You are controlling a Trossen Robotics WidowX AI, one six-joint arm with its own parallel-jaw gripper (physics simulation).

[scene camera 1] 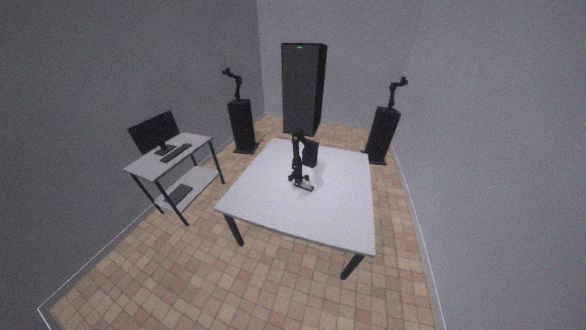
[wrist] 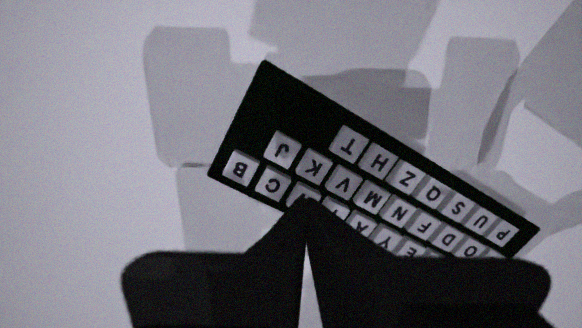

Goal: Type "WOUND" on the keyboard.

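Pixels of known places: gripper, between the fingertips: [scene camera 1: 298,184] [wrist: 305,206]; arm's base, origin of its link: [scene camera 1: 312,146].
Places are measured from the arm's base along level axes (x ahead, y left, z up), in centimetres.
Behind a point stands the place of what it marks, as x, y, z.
Note:
A small black keyboard [scene camera 1: 310,189] {39.2, 1.8, -21.6} [wrist: 270,102] {30.4, -12.1, -22.1} with light letter keys lies slanted on the white table [scene camera 1: 340,220] {68.2, 27.6, -23.3}, its letters upside down in the wrist view. My gripper [scene camera 1: 298,183] {34.9, -9.6, -21.0} [wrist: 304,206] {34.9, -9.6, -21.0} is shut with nothing between its fingers. Its tips cover the lower part of the W key [wrist: 302,191] {34.4, -9.8, -21.6}, between C and the mostly hidden I key. Whether they touch the key cannot be told. The N key [wrist: 400,213] {34.8, -4.4, -21.6}, D key [wrist: 447,240] {36.0, -1.0, -21.6} and U key [wrist: 481,221] {34.5, 0.4, -21.6} show to the right; the O key [wrist: 471,249] {36.4, 0.7, -21.6} is near the gripper's upper edge. The fingers hide the keyboard's lower right part.
A side desk [scene camera 1: 141,168] at the left bears a monitor [scene camera 1: 154,131] and another keyboard [scene camera 1: 176,153]. Two black pedestals [scene camera 1: 242,125] [scene camera 1: 384,135] with arms and a tall dark cabinet [scene camera 1: 301,90] stand behind the table. Shadows of the arm fall around the small keyboard.

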